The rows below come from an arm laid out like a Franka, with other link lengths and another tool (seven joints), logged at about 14 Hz.
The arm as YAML. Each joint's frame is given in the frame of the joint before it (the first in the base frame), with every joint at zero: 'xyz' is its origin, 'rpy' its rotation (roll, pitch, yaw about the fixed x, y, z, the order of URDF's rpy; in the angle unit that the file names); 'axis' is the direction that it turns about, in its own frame. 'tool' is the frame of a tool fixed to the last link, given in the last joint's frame.
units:
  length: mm
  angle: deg
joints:
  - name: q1
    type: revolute
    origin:
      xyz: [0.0, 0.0, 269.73]
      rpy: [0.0, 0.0, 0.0]
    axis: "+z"
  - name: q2
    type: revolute
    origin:
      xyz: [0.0, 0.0, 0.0]
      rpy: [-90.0, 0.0, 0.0]
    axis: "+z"
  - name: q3
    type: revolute
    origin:
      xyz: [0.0, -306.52, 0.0]
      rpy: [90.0, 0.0, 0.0]
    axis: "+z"
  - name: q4
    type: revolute
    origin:
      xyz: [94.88, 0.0, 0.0]
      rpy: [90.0, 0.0, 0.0]
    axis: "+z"
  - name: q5
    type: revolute
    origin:
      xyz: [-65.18, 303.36, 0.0]
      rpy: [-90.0, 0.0, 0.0]
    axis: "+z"
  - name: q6
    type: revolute
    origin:
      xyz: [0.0, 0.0, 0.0]
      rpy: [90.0, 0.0, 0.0]
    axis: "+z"
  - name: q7
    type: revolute
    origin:
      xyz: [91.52, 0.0, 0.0]
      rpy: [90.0, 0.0, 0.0]
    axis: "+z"
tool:
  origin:
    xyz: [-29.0, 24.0, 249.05]
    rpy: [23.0, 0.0, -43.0]
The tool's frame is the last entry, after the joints.
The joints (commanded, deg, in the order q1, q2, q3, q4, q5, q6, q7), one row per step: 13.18 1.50 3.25 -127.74 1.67 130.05 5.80; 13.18 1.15 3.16 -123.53 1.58 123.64 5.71; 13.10 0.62 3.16 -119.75 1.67 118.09 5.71; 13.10 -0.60 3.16 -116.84 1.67 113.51 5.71; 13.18 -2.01 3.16 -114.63 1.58 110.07 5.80; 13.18 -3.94 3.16 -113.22 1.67 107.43 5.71; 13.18 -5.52 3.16 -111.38 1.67 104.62 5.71; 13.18 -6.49 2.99 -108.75 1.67 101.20 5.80; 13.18 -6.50 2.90 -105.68 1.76 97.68 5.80; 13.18 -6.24 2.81 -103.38 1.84 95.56 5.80; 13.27 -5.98 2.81 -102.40 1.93 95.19 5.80; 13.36 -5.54 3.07 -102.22 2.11 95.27 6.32; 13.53 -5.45 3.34 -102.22 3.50 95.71 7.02
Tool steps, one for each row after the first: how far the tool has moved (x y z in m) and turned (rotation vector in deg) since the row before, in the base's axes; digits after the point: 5 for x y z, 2 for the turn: 0.00062 -0.00026 0.02110 -0.51 1.78 0.20; -0.00014 0.00008 0.02161 -0.22 1.23 0.01; -0.00224 -0.00030 0.02310 -0.13 0.43 0.12; -0.00266 -0.00017 0.02148 -0.07 -0.20 0.11; -0.00454 -0.00080 0.02112 0.20 -0.67 0.12; -0.00409 -0.00092 0.02091 0.11 -0.60 0.07; -0.00351 -0.00197 0.02071 0.04 -0.17 -0.17; -0.00228 -0.00068 0.01624 -0.01 0.45 -0.01; 0.00035 -0.00009 0.01065 0.09 0.11 -0.03; 0.00222 0.00176 0.00391 0.20 -0.31 0.09; 0.00056 0.00397 -0.00210 0.10 0.23 -0.19; -0.00096 0.00970 -0.00048 1.38 0.08 -0.44
